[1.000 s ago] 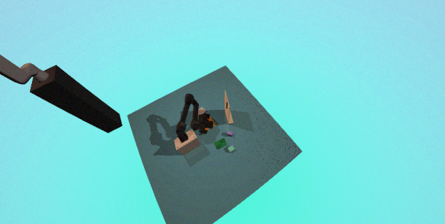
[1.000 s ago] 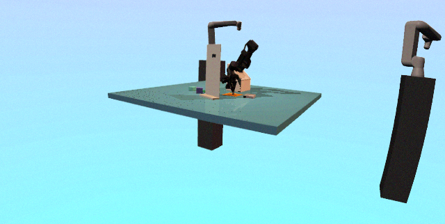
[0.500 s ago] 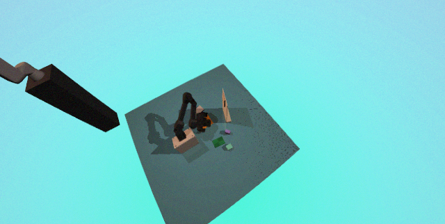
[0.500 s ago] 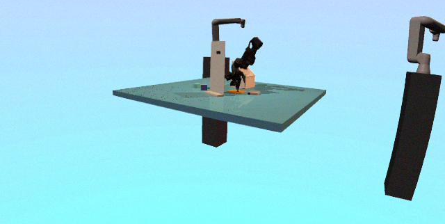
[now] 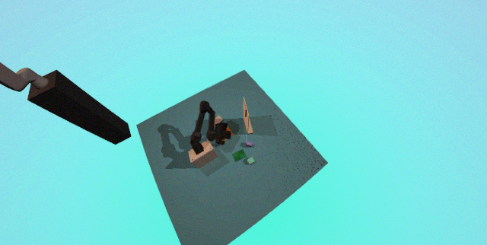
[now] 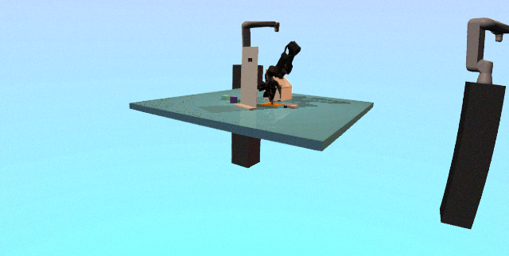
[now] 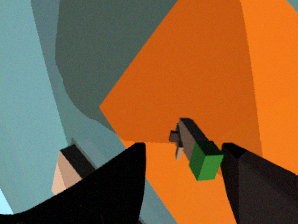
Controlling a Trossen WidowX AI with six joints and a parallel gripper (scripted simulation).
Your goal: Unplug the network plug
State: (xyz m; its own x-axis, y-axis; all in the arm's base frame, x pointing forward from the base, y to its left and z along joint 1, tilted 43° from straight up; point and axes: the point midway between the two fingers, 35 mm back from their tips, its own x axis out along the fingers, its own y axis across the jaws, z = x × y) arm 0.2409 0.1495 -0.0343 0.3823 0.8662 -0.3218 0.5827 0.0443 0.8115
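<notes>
My gripper tip is 10 mm above the network plug. From my gripper tip the other things lie so: green patch: 250 mm to the right, 20 mm below; purple cube: 120 mm ahead, 220 mm to the right; orange marked square: 20 mm below.
</notes>
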